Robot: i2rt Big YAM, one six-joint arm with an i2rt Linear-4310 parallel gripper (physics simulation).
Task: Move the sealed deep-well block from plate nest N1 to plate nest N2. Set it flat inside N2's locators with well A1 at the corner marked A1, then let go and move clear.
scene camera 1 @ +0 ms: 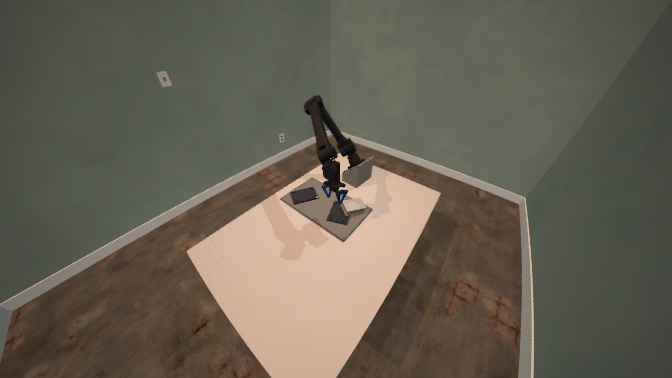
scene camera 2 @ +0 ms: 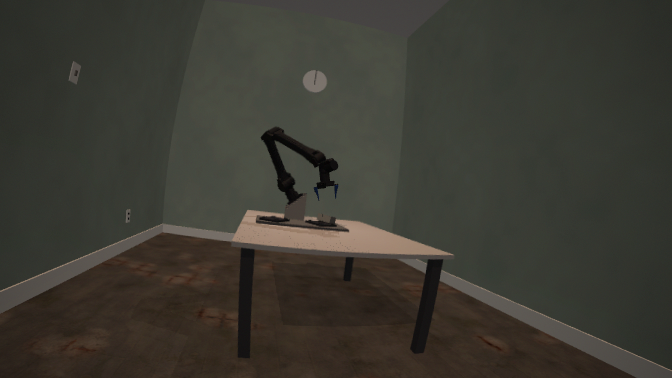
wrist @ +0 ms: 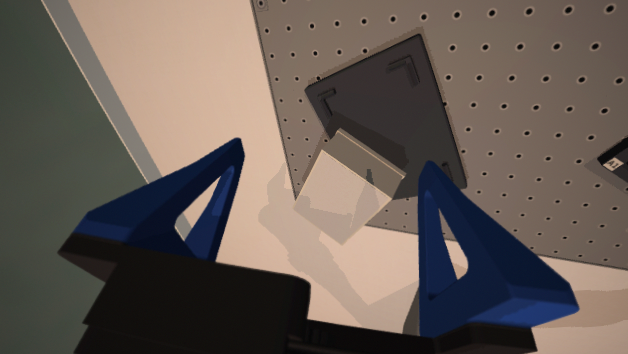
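Observation:
The pale deep-well block is tilted, at one edge of a dark plate nest, and is not seated flat within its corner locators. A second dark nest lies at the other end of the base plate; its corner with an A1 label shows at the right edge of the wrist view. I cannot read which nest is N1 or N2, nor find the block's well A1. My gripper is open and empty, above the block and apart from it.
The perforated grey base plate carries both nests on the pale table. A grey upright panel stands by the arm's base. The table edge runs beyond the base plate in the wrist view.

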